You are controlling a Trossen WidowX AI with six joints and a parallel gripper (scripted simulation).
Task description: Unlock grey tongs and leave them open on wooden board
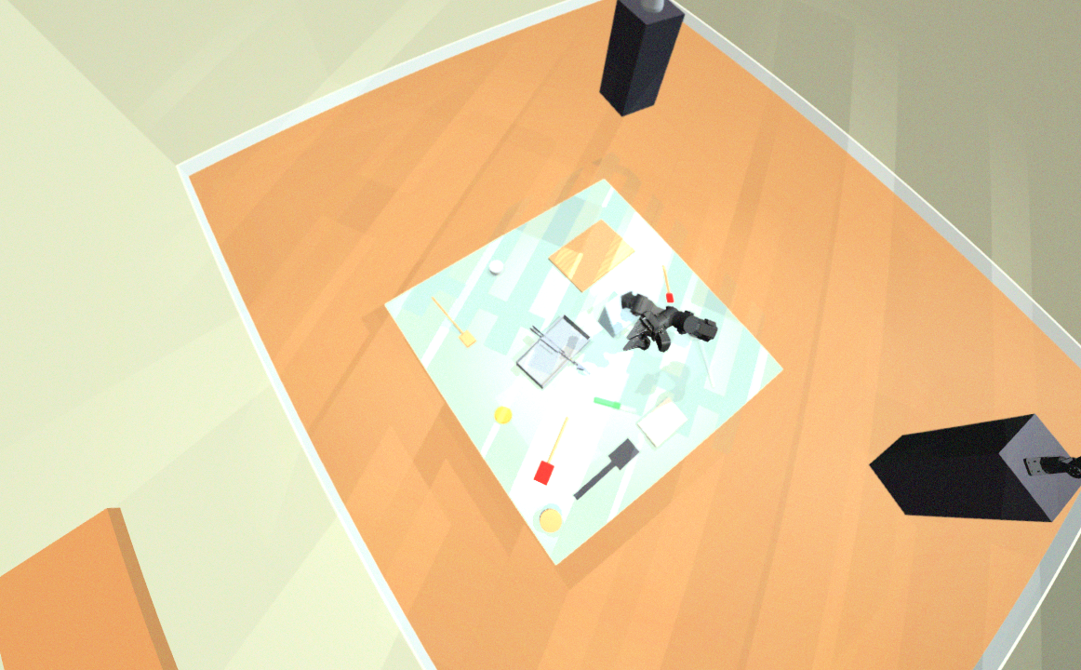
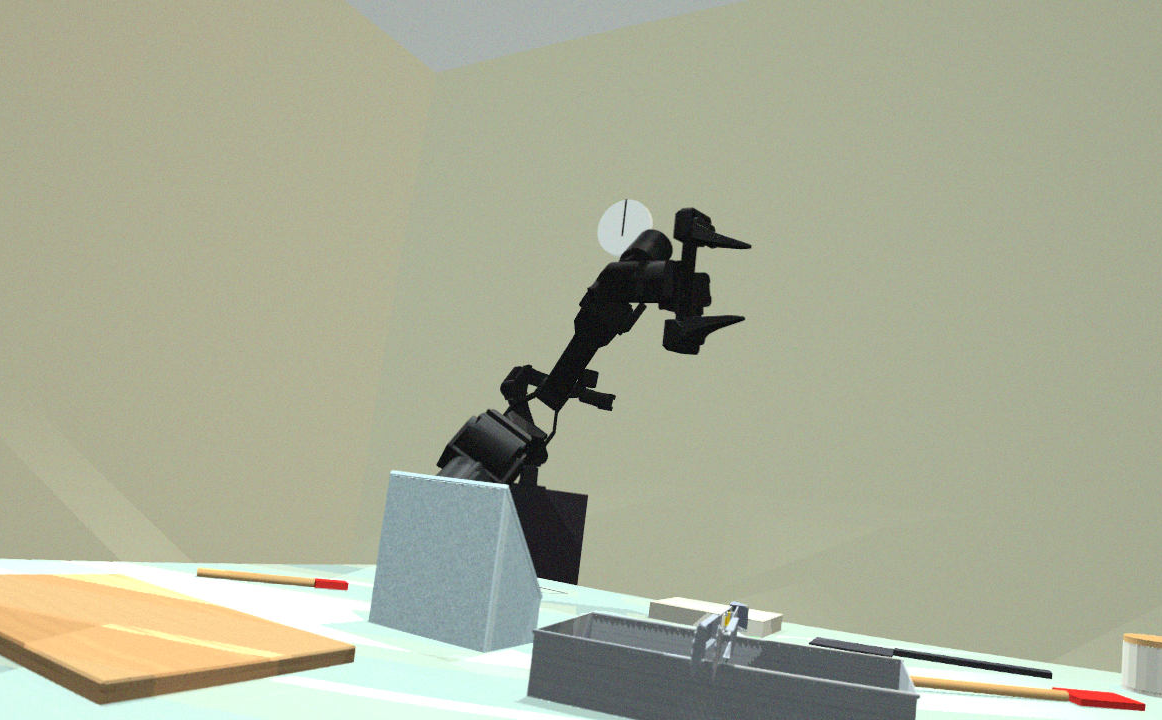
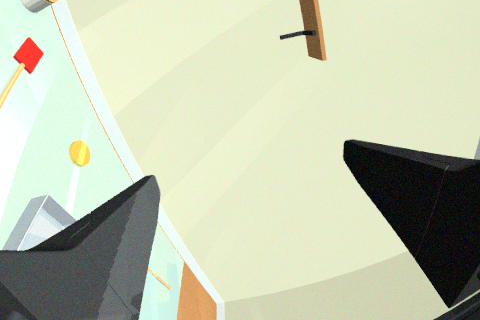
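The grey roasting tin is 430 mm below my gripper tip, 200 mm to the right of it and 110 mm ahead of it. From my gripper tip the other things lie so: red-tipped spatula 450 mm below, 330 mm ahead, 170 mm to the left; then pale block 450 mm below, 280 mm to the left, 130 mm behind; then dark spatula 460 mm below, 320 mm to the left, 150 mm ahead.
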